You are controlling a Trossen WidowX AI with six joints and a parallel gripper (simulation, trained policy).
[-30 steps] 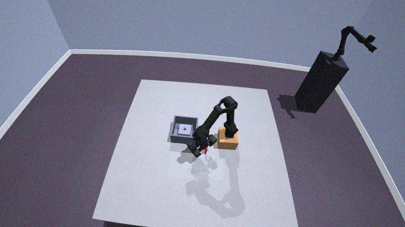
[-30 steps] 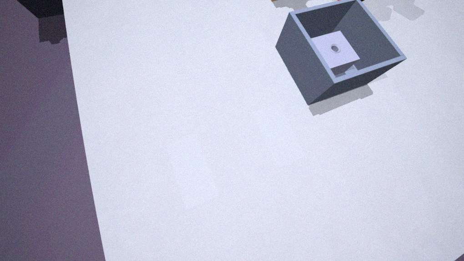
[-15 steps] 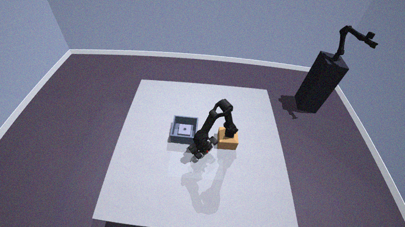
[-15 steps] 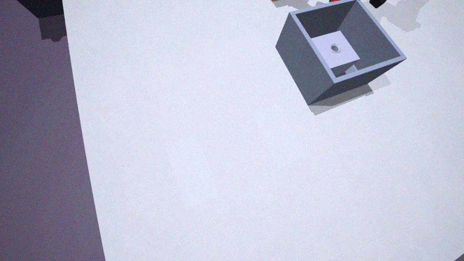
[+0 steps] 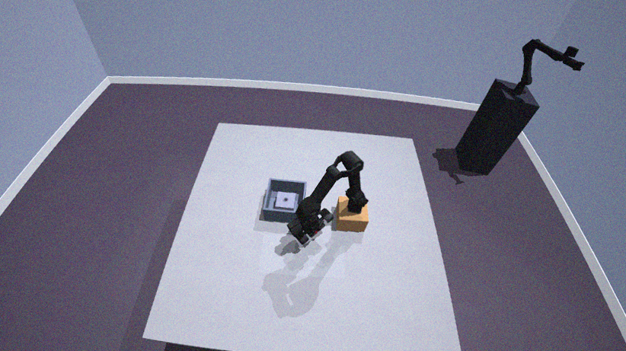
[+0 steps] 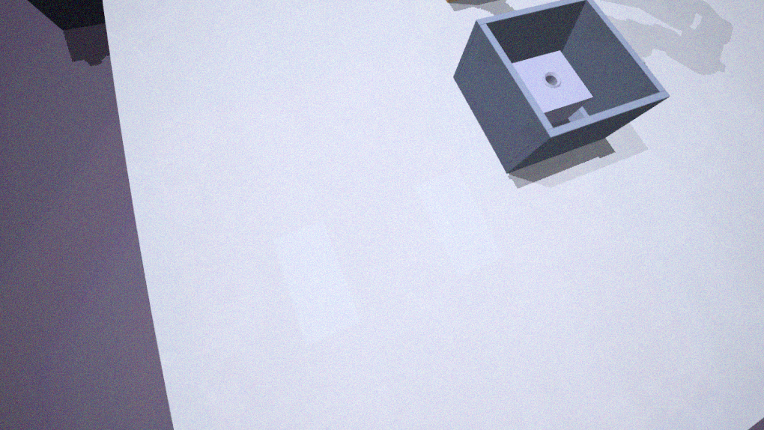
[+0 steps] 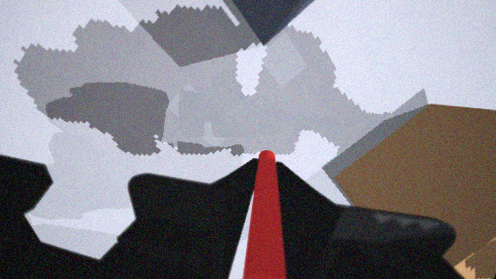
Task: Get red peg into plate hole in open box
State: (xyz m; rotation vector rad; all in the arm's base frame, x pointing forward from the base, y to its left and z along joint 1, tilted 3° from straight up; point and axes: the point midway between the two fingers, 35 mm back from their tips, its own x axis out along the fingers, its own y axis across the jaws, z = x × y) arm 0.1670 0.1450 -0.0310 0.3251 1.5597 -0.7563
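My gripper tip is now 180 mm short of the pale plate, 140 mm to the left of it and 10 mm below it. Round my gripper tip: red peg: 10 mm to the left, 30 mm above; grey box: 180 mm ahead, 140 mm to the right, 10 mm below.
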